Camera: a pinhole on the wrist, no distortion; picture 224 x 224 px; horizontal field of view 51.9 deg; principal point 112.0 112.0 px. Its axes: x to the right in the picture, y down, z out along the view. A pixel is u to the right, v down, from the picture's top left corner.
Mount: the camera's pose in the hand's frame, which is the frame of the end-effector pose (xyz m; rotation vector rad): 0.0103 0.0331 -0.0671 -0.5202 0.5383 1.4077
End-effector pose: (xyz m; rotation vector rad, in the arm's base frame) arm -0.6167 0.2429 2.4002 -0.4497 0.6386 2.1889
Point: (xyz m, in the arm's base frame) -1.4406 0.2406 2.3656
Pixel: outside the picture
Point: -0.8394 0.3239 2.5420
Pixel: 75.3 34.3
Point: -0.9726 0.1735 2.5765
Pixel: 193.3 79.6
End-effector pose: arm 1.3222 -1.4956 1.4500 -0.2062 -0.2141 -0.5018
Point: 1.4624 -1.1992 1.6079
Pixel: 134.3 114.4
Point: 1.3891 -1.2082 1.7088
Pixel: 69.6 127.9
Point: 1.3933 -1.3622 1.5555
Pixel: 67.7 99.7
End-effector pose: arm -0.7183 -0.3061 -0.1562 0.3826 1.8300 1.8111
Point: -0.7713 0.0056 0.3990
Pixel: 198.3 86.7
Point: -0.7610 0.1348 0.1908
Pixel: 117.0 35.7
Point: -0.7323 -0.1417 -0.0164
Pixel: 80.2 52.1
